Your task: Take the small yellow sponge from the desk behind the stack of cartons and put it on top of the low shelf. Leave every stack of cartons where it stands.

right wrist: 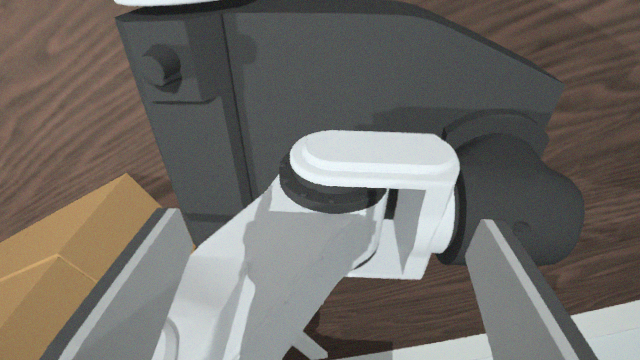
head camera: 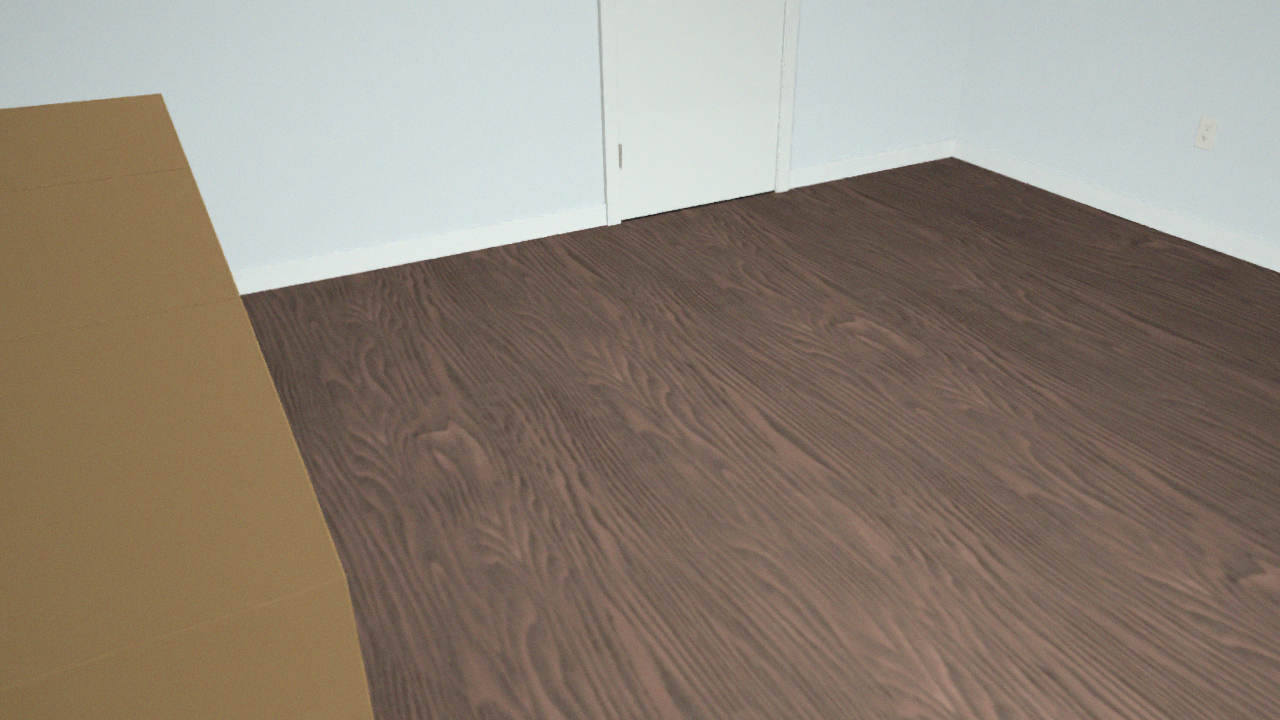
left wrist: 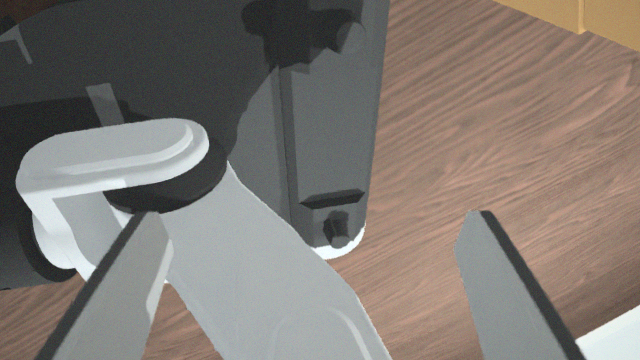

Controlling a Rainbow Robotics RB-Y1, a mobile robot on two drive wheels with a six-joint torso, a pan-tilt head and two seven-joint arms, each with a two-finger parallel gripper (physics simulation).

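Places are measured from the robot's base along level axes (x left, y back, z up), in millimetres.
Where they show: left gripper, between the fingertips: (left wrist: 312,231); right gripper, between the fingertips: (right wrist: 327,233).
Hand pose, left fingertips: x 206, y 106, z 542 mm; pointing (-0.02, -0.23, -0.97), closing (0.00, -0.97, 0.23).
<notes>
After its pixels a point has its place.
Stacked brown cartons (head camera: 152,429) @[x 372, y -481, z 1080 mm] fill the left side of the head view, with thin seams across them. Cartons (right wrist: 45,280) @[x 195, y -312, z 320 mm] also show at the lower left of the right wrist view, and part of a carton (left wrist: 610,20) @[x 209, y -305, z 311 mm] shows at the top right of the left wrist view. My left gripper (left wrist: 312,231) @[x 206, y 106, z 542 mm] is open, with nothing between its fingertips. My right gripper (right wrist: 327,233) @[x -220, y 228, z 534 mm] is open too, with nothing between its fingertips. Neither gripper shows in the head view. The yellow sponge, the desk and the low shelf cannot be made out in these views.
A brown wood floor (head camera: 760,429) @[x -274, y -2161, z 0 mm] stretches to the right of the cartons. A white door (head camera: 702,107) @[x -183, y -3944, z 428 mm] stands in the pale blue wall (head camera: 402,116) @[x 913, y -3389, z 549 mm] at the back. My robot's dark base (left wrist: 330,125) @[x 29, y 7, z 191 mm] (right wrist: 320,65) @[x -159, y 203, z 169 mm] shows behind the fingers in both wrist views.
</notes>
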